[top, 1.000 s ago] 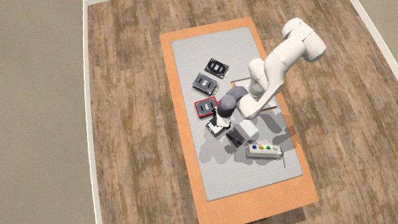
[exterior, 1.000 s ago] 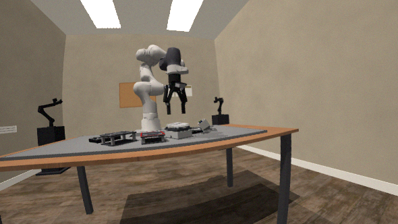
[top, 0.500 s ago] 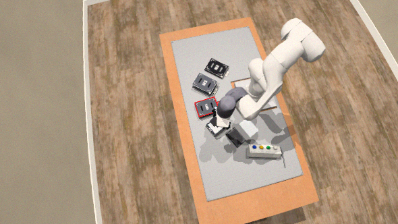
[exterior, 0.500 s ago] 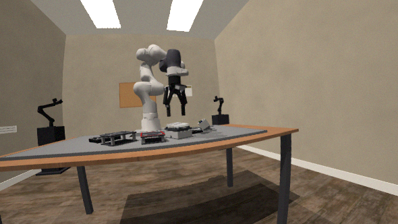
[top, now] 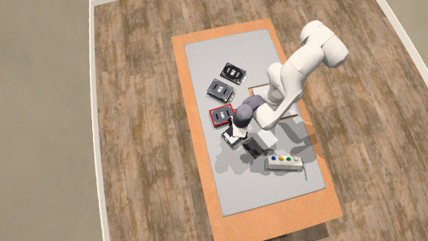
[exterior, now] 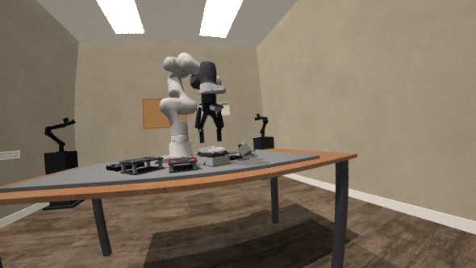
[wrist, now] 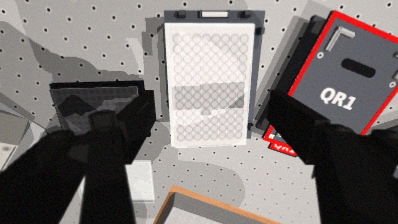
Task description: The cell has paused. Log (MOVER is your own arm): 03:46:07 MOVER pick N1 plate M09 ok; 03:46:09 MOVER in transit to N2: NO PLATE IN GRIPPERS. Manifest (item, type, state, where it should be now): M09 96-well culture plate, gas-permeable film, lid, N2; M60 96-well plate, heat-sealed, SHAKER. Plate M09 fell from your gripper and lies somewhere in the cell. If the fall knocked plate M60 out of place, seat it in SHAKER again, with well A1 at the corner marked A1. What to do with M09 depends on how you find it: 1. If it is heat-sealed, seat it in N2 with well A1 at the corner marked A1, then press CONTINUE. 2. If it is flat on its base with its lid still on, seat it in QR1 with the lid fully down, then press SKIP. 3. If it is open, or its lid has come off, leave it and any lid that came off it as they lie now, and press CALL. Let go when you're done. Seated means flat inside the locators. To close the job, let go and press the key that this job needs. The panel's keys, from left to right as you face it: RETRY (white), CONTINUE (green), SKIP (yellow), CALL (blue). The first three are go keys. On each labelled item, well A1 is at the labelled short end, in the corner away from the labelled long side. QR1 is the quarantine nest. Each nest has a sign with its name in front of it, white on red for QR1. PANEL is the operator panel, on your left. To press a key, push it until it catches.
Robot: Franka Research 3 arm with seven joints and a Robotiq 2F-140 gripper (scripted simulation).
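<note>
Now: the white 96-well plate 60 mm below my hand. From my hand the other things lie so: pale lid: 220 mm behind, 130 mm below, 70 mm to the left; dark plate: 120 mm to the left, 120 mm below, 100 mm behind; QR1 nest: 150 mm to the right, 100 mm below, 50 mm ahead.
</note>
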